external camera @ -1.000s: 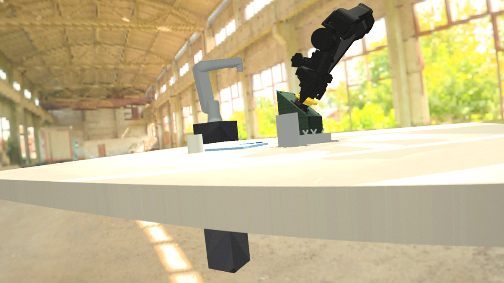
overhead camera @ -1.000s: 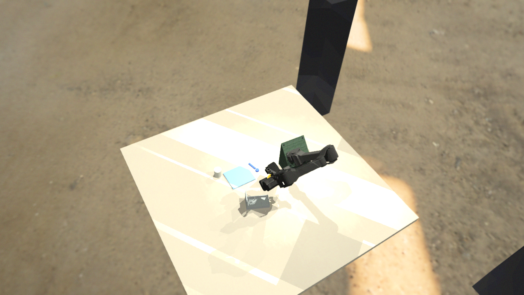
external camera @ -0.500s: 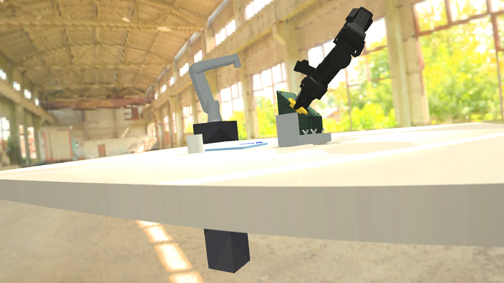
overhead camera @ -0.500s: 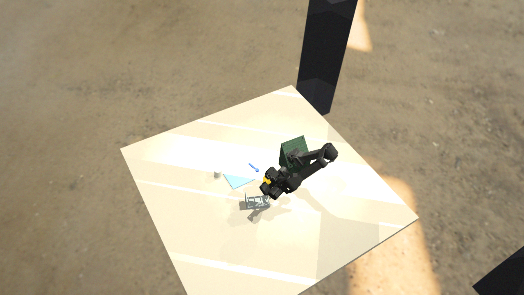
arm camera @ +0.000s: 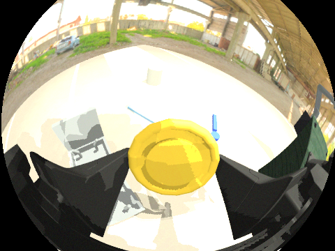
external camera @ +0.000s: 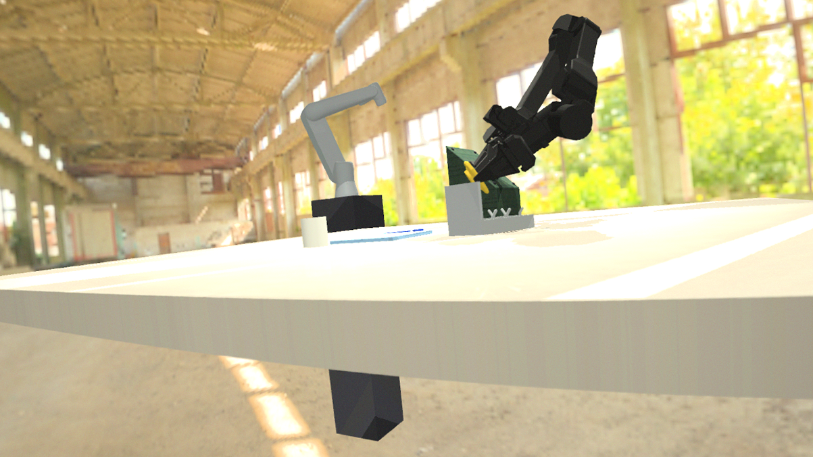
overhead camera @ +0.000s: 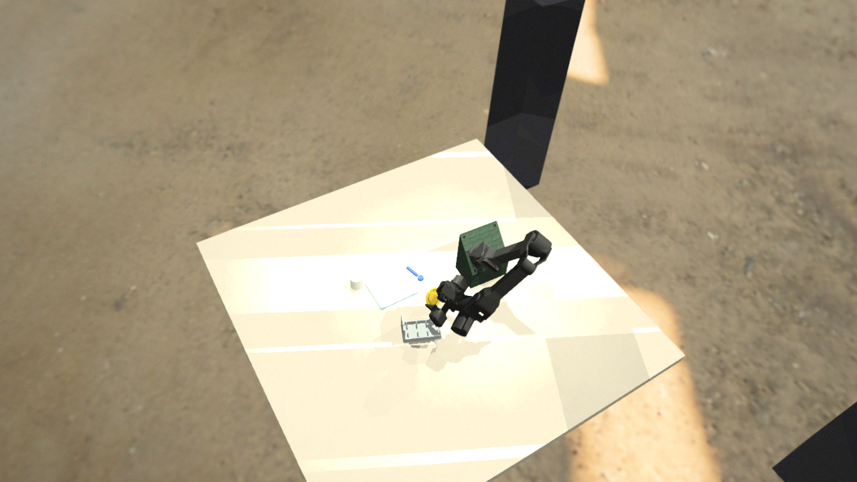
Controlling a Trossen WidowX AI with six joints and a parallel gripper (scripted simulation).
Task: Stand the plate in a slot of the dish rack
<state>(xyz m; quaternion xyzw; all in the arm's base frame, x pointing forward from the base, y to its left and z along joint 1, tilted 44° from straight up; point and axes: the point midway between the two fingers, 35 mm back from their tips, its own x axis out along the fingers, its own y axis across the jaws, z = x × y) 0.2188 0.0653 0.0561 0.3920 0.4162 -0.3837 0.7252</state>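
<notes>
My gripper tip is now 70 mm short of the grey dish rack, 70 mm above it and 60 mm to the right of it. The rest, counted from my gripper tip: blue spoon 160 mm to the right, 90 mm below, 40 mm behind; light blue mat 160 mm to the right, 90 mm below, 70 mm ahead; yellow plate 10 mm to the left.
</notes>
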